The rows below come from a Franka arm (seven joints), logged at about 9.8 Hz.
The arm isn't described. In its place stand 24 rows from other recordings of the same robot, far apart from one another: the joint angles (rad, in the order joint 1, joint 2, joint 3, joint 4, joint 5, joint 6, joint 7), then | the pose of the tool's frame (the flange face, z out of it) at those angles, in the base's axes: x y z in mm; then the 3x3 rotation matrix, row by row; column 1 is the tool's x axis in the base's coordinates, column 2 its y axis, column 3 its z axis.
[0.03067 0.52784 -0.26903 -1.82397 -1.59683 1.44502 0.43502] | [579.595, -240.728, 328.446], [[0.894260, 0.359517, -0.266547], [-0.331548, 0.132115, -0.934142], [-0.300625, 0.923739, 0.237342]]
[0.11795 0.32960 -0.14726 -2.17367 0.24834 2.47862 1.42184] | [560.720, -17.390, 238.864], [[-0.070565, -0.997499, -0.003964], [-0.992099, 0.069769, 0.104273], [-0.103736, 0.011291, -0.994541]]
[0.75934 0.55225 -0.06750 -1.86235 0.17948 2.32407 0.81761] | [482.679, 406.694, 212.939], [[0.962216, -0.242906, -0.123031], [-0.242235, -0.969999, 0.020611], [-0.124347, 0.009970, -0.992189]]
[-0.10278 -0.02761 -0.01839 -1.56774 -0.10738 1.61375 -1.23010] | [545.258, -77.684, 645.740], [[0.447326, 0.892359, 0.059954], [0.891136, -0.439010, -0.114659], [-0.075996, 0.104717, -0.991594]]
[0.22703 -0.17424 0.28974 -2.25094 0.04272 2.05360 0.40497] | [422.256, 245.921, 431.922], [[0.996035, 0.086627, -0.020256], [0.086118, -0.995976, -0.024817], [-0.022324, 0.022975, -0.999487]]
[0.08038 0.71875 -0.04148 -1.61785 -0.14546 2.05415 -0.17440] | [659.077, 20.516, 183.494], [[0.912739, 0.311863, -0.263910], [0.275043, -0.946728, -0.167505], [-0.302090, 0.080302, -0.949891]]
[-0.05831 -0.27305 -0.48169 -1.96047 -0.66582 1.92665 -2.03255] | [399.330, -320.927, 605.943], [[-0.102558, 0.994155, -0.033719], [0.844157, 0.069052, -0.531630], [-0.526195, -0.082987, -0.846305]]
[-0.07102 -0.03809 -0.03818 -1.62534 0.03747 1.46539 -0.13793] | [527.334, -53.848, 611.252], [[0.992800, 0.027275, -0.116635], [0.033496, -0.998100, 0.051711], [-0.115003, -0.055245, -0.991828]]
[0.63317 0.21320 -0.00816 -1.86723 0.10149 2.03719 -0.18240] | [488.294, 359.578, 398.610], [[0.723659, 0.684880, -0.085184], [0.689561, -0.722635, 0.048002], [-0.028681, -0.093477, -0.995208]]
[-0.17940 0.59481 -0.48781 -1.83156 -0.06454 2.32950 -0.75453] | [518.169, -382.295, 237.431], [[0.953917, 0.219395, -0.204715], [0.170316, -0.957546, -0.232588], [-0.247053, 0.187004, -0.950786]]
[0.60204 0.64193 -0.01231 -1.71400 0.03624 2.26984 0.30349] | [550.679, 370.458, 209.458], [[0.961775, 0.261150, -0.082401], [0.259453, -0.965263, -0.030855], [-0.087596, 0.008296, -0.996122]]
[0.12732 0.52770 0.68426 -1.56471 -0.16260 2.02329 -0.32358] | [523.866, 437.180, 396.658], [[0.433913, 0.896412, -0.090361], [0.895072, -0.417464, 0.156747], [0.102787, -0.148894, -0.983497]]
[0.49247 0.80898 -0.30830 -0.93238 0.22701 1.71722 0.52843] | [722.378, 245.581, 412.518], [[0.959610, -0.281321, 0.002698], [-0.281330, -0.959602, 0.004063], [0.001446, -0.004657, -0.999988]]
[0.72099 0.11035 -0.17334 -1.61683 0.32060 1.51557 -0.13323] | [468.511, 332.324, 542.438], [[0.759828, 0.562460, -0.326037], [0.628796, -0.763207, 0.148764], [-0.165160, -0.318046, -0.933579]]
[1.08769 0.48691 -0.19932 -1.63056 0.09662 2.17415 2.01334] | [416.198, 544.840, 348.068], [[0.407652, -0.911697, 0.051271], [-0.912917, -0.405678, 0.044803], [-0.020048, -0.065070, -0.997679]]
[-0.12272 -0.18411 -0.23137 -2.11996 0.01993 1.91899 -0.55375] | [466.325, -175.815, 487.816], [[0.980677, 0.195634, 0.000545], [0.195193, -0.978648, 0.064404], [0.013133, -0.063053, -0.997924]]
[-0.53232 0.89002 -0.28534 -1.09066 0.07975 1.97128 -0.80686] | [580.151, -507.027, 298.113], [[0.993919, 0.067478, -0.087020], [0.056925, -0.991319, -0.118519], [-0.094262, 0.112845, -0.989131]]
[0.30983 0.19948 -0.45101 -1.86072 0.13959 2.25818 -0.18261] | [622.803, -70.169, 442.813], [[0.975254, -0.018259, 0.220332], [-0.017369, -0.999831, -0.005973], [0.220404, 0.001998, -0.975407]]
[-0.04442 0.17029 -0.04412 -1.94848 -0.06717 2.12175 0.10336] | [591.456, -54.704, 394.288], [[0.987838, -0.155480, -0.001548], [-0.155253, -0.985750, -0.064762], [0.008543, 0.064215, -0.997900]]
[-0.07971 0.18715 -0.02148 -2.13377 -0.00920 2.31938 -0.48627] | [561.979, -57.074, 319.595], [[0.924246, 0.381789, -0.002550], [0.381744, -0.924208, -0.010533], [-0.006378, 0.008762, -0.999941]]
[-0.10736 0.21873 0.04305 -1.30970 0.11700 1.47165 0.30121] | [610.367, -29.066, 611.458], [[0.934397, -0.352913, -0.048534], [-0.344519, -0.929893, 0.128859], [-0.090607, -0.103684, -0.990475]]
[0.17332 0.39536 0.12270 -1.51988 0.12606 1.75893 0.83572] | [628.651, 192.441, 424.288], [[0.815133, -0.546447, -0.192235], [-0.533092, -0.837481, 0.120160], [-0.226654, 0.004533, -0.973965]]
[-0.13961 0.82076 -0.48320 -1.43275 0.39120 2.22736 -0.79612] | [638.575, -355.581, 247.672], [[0.995163, 0.088166, 0.043319], [0.090942, -0.993603, -0.066952], [0.037139, 0.070568, -0.996815]]
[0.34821 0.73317 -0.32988 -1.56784 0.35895 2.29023 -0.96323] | [702.764, 55.252, 231.093], [[0.672070, 0.739263, 0.042579], [0.737332, -0.673401, 0.053603], [0.068299, -0.004630, -0.997654]]
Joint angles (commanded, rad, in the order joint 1, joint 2, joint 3, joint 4, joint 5, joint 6, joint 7), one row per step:
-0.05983 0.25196 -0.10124 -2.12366 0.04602 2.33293 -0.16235
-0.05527 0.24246 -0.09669 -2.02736 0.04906 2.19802 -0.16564
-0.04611 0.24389 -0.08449 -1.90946 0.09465 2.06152 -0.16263
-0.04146 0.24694 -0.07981 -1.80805 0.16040 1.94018 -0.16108
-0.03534 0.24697 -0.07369 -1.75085 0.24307 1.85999 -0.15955
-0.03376 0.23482 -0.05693 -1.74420 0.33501 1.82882 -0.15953
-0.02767 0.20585 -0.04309 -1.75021 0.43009 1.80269 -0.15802
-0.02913 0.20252 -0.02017 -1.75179 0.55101 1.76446 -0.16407
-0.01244 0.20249 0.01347 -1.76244 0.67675 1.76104 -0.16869
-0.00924 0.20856 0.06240 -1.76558 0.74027 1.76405 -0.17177
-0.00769 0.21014 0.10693 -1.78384 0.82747 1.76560 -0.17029
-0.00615 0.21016 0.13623 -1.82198 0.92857 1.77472 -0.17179
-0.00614 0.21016 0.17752 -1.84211 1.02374 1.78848 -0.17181
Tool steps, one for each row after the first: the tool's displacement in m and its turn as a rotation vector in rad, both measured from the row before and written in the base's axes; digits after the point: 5 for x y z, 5 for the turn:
0.01623 0.00445 0.03465 0.01314 0.02743 0.01394
0.01927 0.01404 0.03973 0.04718 0.01327 -0.00170
0.01201 0.01072 0.03482 0.06731 0.01369 -0.01276
0.00479 0.01501 0.02119 0.08446 0.01198 -0.01171
-0.00118 0.01875 0.01011 0.09303 0.00184 -0.01165
-0.00505 0.02027 0.01586 0.09554 -0.00589 -0.00987
-0.00271 0.02346 0.00370 0.12587 0.02177 -0.00256
-0.00145 0.03844 0.00121 0.12467 0.00779 0.00749
-0.00190 0.03364 -0.00078 0.06819 0.00656 0.02696
-0.00586 0.03120 -0.00318 0.08694 0.02616 0.00838
-0.00771 0.02196 -0.01007 0.09051 0.04204 -0.01753
-0.00616 0.02622 -0.00140 0.08541 0.02561 -0.01237

